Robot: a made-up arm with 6 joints. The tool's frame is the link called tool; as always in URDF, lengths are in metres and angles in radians. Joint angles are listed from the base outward. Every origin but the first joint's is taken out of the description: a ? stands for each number. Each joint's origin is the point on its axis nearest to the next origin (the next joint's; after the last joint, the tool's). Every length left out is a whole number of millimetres.
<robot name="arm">
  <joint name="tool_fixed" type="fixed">
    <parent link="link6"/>
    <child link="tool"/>
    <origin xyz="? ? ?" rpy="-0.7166 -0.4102 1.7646"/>
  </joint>
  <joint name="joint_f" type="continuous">
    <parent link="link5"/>
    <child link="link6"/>
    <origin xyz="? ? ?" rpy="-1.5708 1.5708 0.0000"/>
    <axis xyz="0 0 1"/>
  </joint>
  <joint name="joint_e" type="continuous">
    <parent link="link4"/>
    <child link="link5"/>
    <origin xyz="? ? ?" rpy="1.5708 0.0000 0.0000"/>
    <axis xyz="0 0 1"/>
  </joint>
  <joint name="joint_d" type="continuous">
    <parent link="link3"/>
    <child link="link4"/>
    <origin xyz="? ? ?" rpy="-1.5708 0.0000 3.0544"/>
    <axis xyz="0 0 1"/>
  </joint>
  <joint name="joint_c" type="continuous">
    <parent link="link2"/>
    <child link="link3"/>
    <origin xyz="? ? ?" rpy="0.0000 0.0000 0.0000"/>
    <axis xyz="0 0 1"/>
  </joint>
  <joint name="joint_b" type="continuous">
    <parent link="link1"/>
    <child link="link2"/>
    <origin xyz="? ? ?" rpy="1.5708 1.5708 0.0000"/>
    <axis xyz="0 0 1"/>
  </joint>
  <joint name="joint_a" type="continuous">
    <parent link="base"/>
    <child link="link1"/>
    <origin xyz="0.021 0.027 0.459" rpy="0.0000 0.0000 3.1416"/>
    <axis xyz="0 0 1"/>
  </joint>
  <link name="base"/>
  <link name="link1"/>
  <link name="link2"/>
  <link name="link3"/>
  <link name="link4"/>
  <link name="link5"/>
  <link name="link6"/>
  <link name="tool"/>
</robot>
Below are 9 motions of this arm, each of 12 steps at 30 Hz.
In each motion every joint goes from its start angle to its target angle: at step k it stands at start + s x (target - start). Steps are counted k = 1, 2, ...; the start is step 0. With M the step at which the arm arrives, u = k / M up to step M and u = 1 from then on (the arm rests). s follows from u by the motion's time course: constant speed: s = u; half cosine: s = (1 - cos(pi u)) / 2; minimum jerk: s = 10 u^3 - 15 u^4 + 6 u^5.
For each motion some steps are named. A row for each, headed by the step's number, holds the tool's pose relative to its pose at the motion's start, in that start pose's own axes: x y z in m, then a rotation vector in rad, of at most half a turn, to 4 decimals.
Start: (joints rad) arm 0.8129 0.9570 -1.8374 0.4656 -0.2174 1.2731
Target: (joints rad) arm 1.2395 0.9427 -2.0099 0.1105 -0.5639 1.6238
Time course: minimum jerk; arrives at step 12
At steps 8, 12:
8: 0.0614 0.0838 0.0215 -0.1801 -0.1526 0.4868
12: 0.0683 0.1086 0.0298 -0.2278 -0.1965 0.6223

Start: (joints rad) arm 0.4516 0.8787 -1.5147 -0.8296 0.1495 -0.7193
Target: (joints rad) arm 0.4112 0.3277 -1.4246 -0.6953 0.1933 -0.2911
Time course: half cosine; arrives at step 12
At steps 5, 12:
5: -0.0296 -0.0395 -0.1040 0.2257 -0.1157 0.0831
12: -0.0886 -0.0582 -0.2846 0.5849 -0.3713 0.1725

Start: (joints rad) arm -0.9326 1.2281 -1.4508 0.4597 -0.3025 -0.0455
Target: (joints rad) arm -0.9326 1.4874 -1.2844 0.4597 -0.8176 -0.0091
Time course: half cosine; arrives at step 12
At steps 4, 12:
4: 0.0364 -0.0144 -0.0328 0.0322 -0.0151 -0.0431
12: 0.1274 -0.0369 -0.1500 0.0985 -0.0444 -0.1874

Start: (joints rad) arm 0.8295 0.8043 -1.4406 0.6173 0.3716 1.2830
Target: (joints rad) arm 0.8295 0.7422 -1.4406 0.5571 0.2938 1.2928
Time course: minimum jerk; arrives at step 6
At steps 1, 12:
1: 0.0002 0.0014 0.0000 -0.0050 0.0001 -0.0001
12: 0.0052 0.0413 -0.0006 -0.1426 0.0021 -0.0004

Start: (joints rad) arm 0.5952 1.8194 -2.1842 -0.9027 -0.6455 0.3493
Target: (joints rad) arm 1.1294 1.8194 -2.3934 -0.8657 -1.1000 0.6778
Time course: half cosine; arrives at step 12
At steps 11, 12:
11: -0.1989 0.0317 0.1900 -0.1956 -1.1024 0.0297
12: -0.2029 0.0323 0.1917 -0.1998 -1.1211 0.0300

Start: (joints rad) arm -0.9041 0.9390 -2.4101 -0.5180 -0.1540 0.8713
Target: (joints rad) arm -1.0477 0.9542 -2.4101 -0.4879 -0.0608 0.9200
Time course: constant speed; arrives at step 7
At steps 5, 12:
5: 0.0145 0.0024 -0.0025 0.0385 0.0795 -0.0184
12: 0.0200 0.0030 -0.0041 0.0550 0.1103 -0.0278

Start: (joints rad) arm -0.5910 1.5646 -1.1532 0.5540 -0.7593 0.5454
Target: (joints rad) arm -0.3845 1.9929 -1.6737 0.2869 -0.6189 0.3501
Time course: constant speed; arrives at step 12
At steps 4, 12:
4: 0.0537 0.0264 0.0092 -0.0970 0.1346 0.0315
12: 0.1543 0.0924 0.0082 -0.3222 0.3765 0.0769

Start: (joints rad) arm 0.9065 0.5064 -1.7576 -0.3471 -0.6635 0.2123
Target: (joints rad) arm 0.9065 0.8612 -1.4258 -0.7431 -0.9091 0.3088
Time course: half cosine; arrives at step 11
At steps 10, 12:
10: 0.2084 0.2397 -0.2132 -0.2491 0.2769 0.4912
12: 0.2102 0.2457 -0.2180 -0.2538 0.2803 0.5039

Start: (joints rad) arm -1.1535 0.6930 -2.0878 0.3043 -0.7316 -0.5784
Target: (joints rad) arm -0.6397 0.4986 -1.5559 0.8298 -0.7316 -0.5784
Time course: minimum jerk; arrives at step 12
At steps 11, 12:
11: 0.1279 0.0707 -0.1877 0.7781 0.1714 0.7257
12: 0.1283 0.0717 -0.1885 0.7819 0.1724 0.7294

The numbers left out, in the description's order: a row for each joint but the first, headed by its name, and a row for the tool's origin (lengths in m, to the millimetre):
tool: 0.024 -0.029 0.000
joint_f: 0.014 0.108 0.000
joint_e: 0.003 -0.042 0.000
joint_d: -0.109 -0.441 0.000
joint_c: -0.023 0.154 0.000
joint_b: -0.027 0.045 0.000

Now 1 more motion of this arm.
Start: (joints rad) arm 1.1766 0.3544 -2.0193 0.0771 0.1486 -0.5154
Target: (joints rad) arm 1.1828 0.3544 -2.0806 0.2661 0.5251 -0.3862
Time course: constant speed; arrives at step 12
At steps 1, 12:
1: 0.0006 -0.0008 -0.0003 0.0006 -0.0009 0.0376
12: 0.0051 0.0009 -0.0030 -0.0153 -0.0103 0.4478

